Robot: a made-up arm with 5 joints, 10 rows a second.
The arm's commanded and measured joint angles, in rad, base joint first. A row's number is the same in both.
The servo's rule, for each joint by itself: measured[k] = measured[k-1] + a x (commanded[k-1-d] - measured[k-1]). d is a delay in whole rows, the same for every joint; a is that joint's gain. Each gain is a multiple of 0.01, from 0.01 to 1. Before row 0 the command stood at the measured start. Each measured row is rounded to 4 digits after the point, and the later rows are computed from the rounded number. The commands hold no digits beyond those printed.
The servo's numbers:
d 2
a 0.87 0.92 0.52 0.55 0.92
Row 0, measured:
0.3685 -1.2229 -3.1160 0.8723 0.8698
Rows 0 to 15, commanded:
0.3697 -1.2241 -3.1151 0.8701 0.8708
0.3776 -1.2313 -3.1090 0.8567 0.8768
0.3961 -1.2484 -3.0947 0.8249 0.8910
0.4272 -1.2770 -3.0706 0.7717 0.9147
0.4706 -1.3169 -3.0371 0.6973 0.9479
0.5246 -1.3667 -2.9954 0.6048 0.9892
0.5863 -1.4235 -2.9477 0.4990 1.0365
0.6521 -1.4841 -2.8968 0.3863 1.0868
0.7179 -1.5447 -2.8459 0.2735 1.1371
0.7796 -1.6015 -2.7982 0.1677 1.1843
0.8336 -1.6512 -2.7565 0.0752 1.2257
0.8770 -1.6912 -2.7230 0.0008 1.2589
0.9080 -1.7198 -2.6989 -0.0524 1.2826
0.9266 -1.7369 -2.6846 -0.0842 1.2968
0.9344 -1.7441 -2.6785 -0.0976 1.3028
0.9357 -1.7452 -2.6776 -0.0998 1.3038
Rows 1 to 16, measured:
0.3685 -1.2229 -3.1160 0.8723 0.8698
0.3685 -1.2229 -3.1160 0.8723 0.8698
0.3695 -1.2240 -3.1155 0.8711 0.8707
0.3765 -1.2307 -3.1121 0.8632 0.8763
0.3936 -1.2470 -3.1031 0.8421 0.8898
0.4228 -1.2746 -3.0862 0.8034 0.9127
0.4644 -1.3135 -3.0607 0.7450 0.9451
0.5168 -1.3624 -3.0267 0.6679 0.9857
0.5773 -1.4186 -2.9856 0.5750 1.0324
0.6424 -1.4789 -2.9394 0.4712 1.0824
0.7081 -1.5394 -2.8908 0.3625 1.1327
0.7703 -1.5965 -2.8426 0.2554 1.1802
0.8254 -1.6468 -2.7978 0.1563 1.2221
0.8703 -1.6876 -2.7589 0.0708 1.2560
0.9031 -1.7172 -2.7277 0.0030 1.2805
0.9235 -1.7353 -2.7053 -0.0450 1.2955

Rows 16 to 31, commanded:
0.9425 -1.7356 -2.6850 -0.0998 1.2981
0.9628 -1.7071 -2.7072 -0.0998 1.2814
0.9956 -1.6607 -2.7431 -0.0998 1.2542
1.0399 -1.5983 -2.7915 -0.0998 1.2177
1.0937 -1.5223 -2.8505 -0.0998 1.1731
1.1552 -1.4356 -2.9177 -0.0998 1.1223
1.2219 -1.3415 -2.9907 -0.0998 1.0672
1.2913 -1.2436 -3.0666 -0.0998 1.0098
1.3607 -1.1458 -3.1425 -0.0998 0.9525
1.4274 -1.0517 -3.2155 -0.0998 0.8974
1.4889 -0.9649 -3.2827 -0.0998 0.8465
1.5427 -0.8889 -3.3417 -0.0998 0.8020
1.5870 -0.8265 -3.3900 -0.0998 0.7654
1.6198 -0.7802 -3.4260 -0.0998 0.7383
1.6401 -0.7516 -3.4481 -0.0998 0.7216
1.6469 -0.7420 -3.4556 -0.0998 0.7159
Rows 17 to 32, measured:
0.9330 -1.7434 -2.6914 -0.0739 1.3022
0.9353 -1.7451 -2.6842 -0.0881 1.3037
0.9416 -1.7364 -2.6846 -0.0945 1.2985
0.9600 -1.7094 -2.6964 -0.0974 1.2828
0.9910 -1.6646 -2.7207 -0.0987 1.2565
1.0335 -1.6036 -2.7575 -0.0993 1.2208
1.0859 -1.5288 -2.8059 -0.0996 1.1769
1.1462 -1.4431 -2.8640 -0.0997 1.1267
1.2121 -1.3496 -2.9299 -0.0998 1.0720
1.2810 -1.2521 -3.0010 -0.0998 1.0148
1.3503 -1.1543 -3.0746 -0.0998 0.9575
1.4174 -1.0599 -3.1479 -0.0998 0.9022
1.4796 -0.9725 -3.2180 -0.0998 0.8510
1.5345 -0.8956 -3.2823 -0.0998 0.8059
1.5802 -0.8320 -3.3383 -0.0998 0.7686
1.6147 -0.7843 -3.3839 -0.0998 0.7407

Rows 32 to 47, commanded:
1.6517 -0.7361 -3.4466 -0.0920 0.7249
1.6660 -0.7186 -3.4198 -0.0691 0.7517
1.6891 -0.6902 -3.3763 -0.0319 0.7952
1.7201 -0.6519 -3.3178 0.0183 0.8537
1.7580 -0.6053 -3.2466 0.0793 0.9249
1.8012 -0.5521 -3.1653 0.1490 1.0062
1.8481 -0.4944 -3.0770 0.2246 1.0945
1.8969 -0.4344 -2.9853 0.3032 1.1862
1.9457 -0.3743 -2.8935 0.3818 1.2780
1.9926 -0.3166 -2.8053 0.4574 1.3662
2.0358 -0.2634 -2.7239 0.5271 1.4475
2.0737 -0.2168 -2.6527 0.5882 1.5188
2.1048 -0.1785 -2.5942 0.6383 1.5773
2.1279 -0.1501 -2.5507 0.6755 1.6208
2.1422 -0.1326 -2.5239 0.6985 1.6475
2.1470 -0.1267 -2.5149 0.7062 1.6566
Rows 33 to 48, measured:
1.6368 -0.7542 -3.4173 -0.0998 0.7231
1.6456 -0.7430 -3.4372 -0.0998 0.7165
1.6509 -0.7367 -3.4421 -0.0955 0.7242
1.6640 -0.7200 -3.4305 -0.0810 0.7495
1.6858 -0.6926 -3.4023 -0.0540 0.7915
1.7156 -0.6552 -3.3584 -0.0142 0.8487
1.7525 -0.6093 -3.3003 0.0372 0.9188
1.7949 -0.5567 -3.2301 0.0987 0.9992
1.8412 -0.4994 -3.1505 0.1679 1.0869
1.8897 -0.4396 -3.0646 0.2423 1.1783
1.9384 -0.3795 -2.9756 0.3190 1.2700
1.9856 -0.3216 -2.8870 0.3951 1.3585
2.0293 -0.2681 -2.8022 0.4677 1.4404
2.0679 -0.2209 -2.7245 0.5340 1.5125
2.1000 -0.1819 -2.6567 0.5914 1.5721
2.1243 -0.1526 -2.6016 0.6377 1.6169

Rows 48 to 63, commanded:
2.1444 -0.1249 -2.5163 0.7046 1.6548
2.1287 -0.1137 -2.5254 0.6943 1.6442
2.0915 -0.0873 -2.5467 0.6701 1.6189
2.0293 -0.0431 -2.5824 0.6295 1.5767
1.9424 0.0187 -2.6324 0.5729 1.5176
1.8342 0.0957 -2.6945 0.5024 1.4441
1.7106 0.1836 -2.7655 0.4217 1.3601
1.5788 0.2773 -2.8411 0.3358 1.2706
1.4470 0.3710 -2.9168 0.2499 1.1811
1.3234 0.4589 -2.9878 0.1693 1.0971
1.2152 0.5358 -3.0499 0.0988 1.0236
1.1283 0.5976 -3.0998 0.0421 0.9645
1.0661 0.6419 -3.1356 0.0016 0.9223
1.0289 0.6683 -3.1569 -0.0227 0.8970
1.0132 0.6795 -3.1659 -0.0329 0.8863
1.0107 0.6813 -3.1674 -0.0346 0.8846
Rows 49 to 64, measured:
2.1399 -0.1342 -2.5612 0.6711 1.6451
2.1461 -0.1273 -2.5371 0.6904 1.6557
2.1446 -0.1251 -2.5263 0.6982 1.6549
2.1308 -0.1146 -2.5258 0.6961 1.6451
2.0966 -0.0895 -2.5367 0.6818 1.6210
2.0380 -0.0468 -2.5605 0.6530 1.5802
1.9548 0.0135 -2.5979 0.6089 1.5226
1.8499 0.0891 -2.6481 0.5503 1.4504
1.7287 0.1760 -2.7091 0.4796 1.3673
1.5983 0.2692 -2.7777 0.4005 1.2783
1.4667 0.3629 -2.8500 0.3177 1.1889
1.3420 0.4512 -2.9217 0.2361 1.1044
1.2317 0.5290 -2.9884 0.1606 1.0301
1.1417 0.5921 -3.0463 0.0954 0.9697
1.0759 0.6379 -3.0927 0.0438 0.9261
1.0350 0.6659 -3.1261 0.0072 0.8993

